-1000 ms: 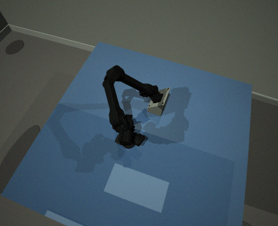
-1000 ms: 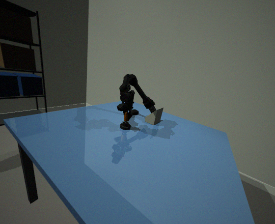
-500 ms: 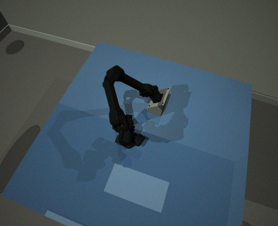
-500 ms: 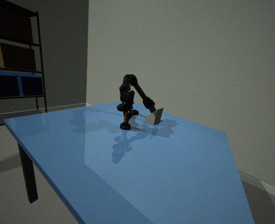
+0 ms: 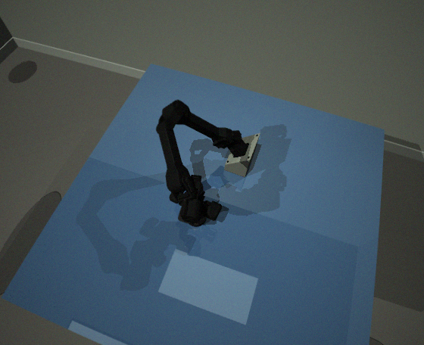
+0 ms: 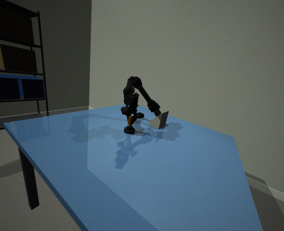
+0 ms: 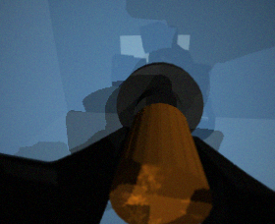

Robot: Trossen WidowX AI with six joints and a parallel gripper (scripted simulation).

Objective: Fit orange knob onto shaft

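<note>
The round dark pedestal lies 4 cm below my gripper tip. From my gripper tip the other things lie so: orange knob 3 cm above.
</note>
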